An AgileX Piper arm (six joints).
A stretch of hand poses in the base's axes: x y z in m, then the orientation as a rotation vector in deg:
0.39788 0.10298 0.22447 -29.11 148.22 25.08
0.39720 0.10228 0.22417 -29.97 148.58 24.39
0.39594 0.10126 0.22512 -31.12 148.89 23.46
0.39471 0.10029 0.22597 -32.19 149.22 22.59
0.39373 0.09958 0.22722 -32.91 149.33 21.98
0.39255 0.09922 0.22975 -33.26 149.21 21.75
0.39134 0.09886 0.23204 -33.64 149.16 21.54
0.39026 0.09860 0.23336 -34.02 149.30 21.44
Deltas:
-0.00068 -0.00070 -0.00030 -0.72 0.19 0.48
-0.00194 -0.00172 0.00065 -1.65 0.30 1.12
-0.00317 -0.00269 0.00150 -2.52 0.44 1.71
-0.00415 -0.00340 0.00275 -3.09 0.43 2.10
-0.00533 -0.00376 0.00528 -3.29 0.28 2.31
-0.00654 -0.00412 0.00757 -3.49 0.21 2.54
-0.00762 -0.00438 0.00889 -3.67 0.34 2.79

